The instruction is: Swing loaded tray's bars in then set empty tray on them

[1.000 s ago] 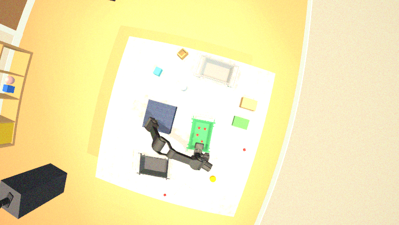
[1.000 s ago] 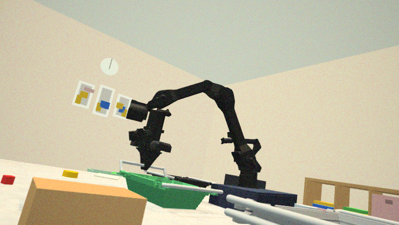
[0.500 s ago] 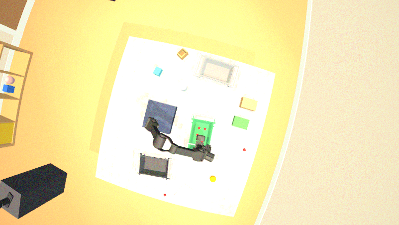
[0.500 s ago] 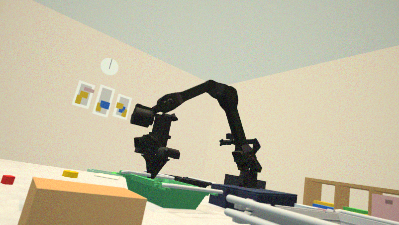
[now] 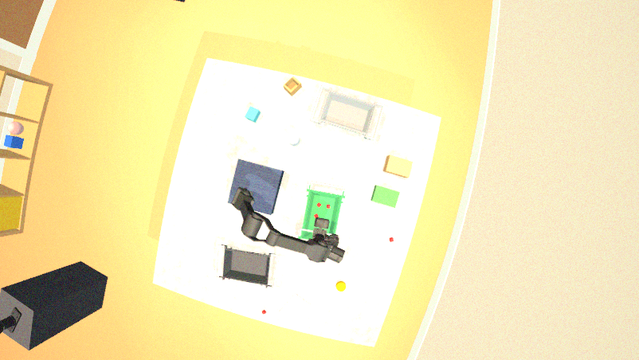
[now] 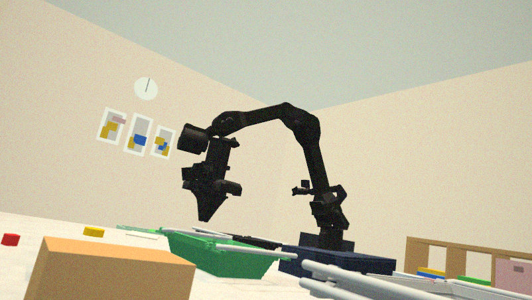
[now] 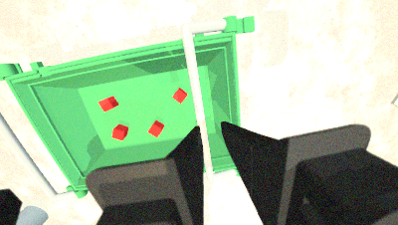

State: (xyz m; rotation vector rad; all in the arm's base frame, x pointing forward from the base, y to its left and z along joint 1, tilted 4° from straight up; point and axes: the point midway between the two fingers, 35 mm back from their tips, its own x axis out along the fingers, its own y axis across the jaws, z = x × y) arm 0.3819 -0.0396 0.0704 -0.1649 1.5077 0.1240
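The black tray is 290 mm to the right of my gripper tip, 270 mm behind it and 50 mm below it. Round my gripper tip: green block: 280 mm to the left, 240 mm ahead, 70 mm below; red bit: 360 mm ahead, 90 mm to the left, 80 mm below; yellow disc: 230 mm to the right, 210 mm ahead, 80 mm below.
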